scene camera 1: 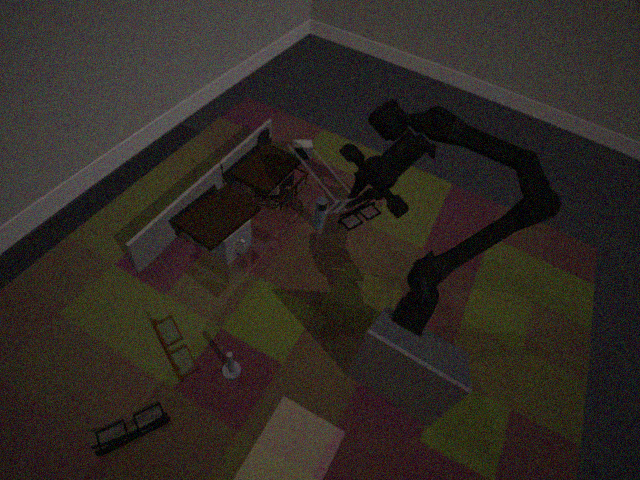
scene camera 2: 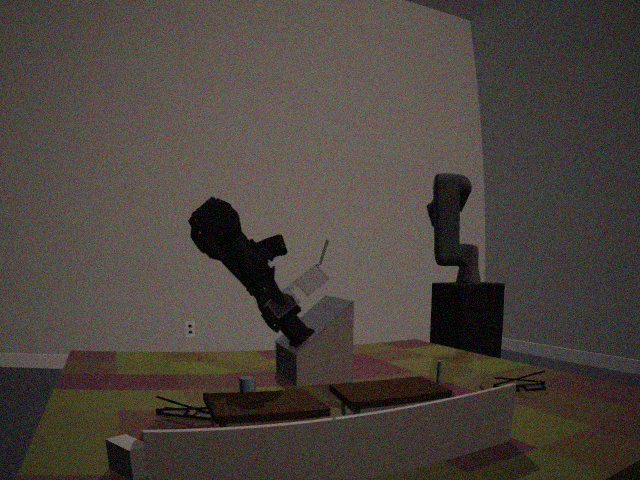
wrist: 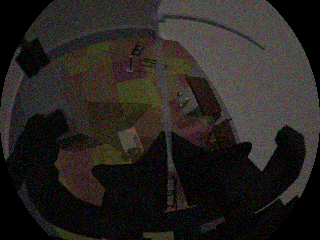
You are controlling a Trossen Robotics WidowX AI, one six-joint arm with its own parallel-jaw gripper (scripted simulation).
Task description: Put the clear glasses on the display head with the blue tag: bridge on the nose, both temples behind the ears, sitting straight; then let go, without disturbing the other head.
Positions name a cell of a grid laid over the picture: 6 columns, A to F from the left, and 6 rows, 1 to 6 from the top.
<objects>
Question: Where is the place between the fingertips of my gripper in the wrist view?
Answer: At D4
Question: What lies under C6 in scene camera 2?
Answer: A brown display head.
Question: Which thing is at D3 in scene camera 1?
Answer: My gripper.
</objects>
